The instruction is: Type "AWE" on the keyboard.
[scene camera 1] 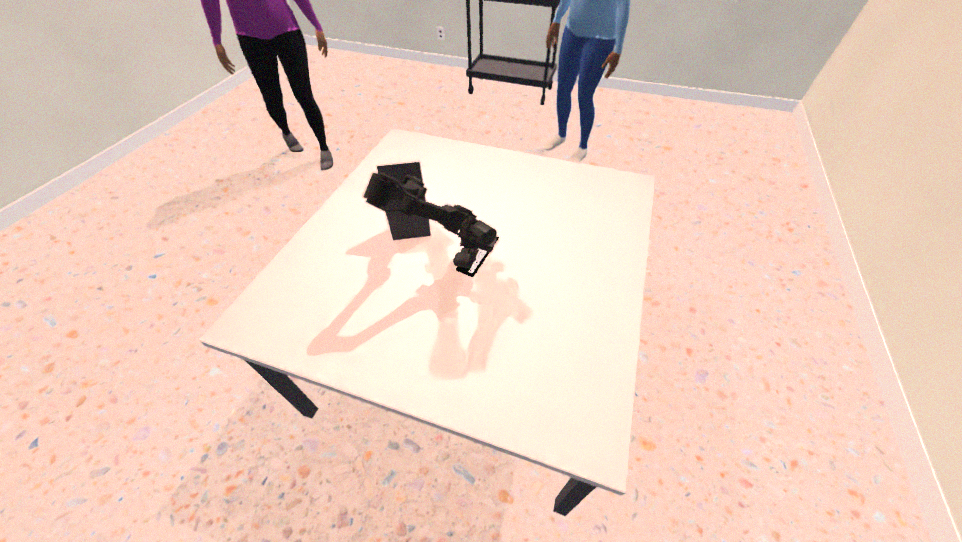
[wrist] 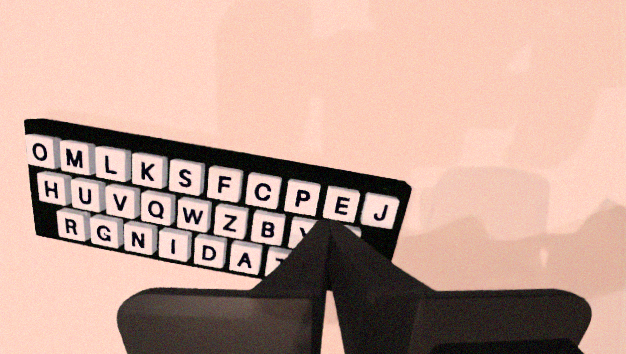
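Pixels of known places: gripper, between the fingertips: [scene camera 1: 473, 260] [wrist: 327, 229]; arm's base, origin of its link: [scene camera 1: 409, 187].
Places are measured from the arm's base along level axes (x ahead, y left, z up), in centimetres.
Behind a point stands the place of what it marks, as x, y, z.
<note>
A black keyboard [scene camera 1: 465, 271] {23.2, -16.1, -20.6} [wrist: 220, 154] {28.7, -7.6, -20.6} with white letter keys lies on the table, slanted in the wrist view and partly hidden by the arm in the scene view. The A key [wrist: 244, 259] {22.9, -8.2, -20.0} is in its bottom row, the W key [wrist: 193, 215] {25.6, -5.8, -20.0} in the middle row and the E key [wrist: 342, 205] {25.8, -13.6, -20.0} in the top row. My gripper [wrist: 327, 229] {25.6, -12.8, -17.7} is shut and empty. In the wrist view its tips overlap the keyboard just below the E key, between the partly hidden Y key [wrist: 301, 233] {24.3, -11.4, -20.0} and another covered key. The height of the tips above the keys is hard to tell.
The black arm [scene camera 1: 437, 212] {18.6, -23.4, 12.6} reaches from a dark base plate [scene camera 1: 410, 227] {-1.1, -3.6, -16.1} across the white table [scene camera 1: 572, 302] {61.2, -20.3, -21.8}. Shadows of the arm fall on the table. Two people and a black cart [scene camera 1: 511, 70] stand beyond the table.
</note>
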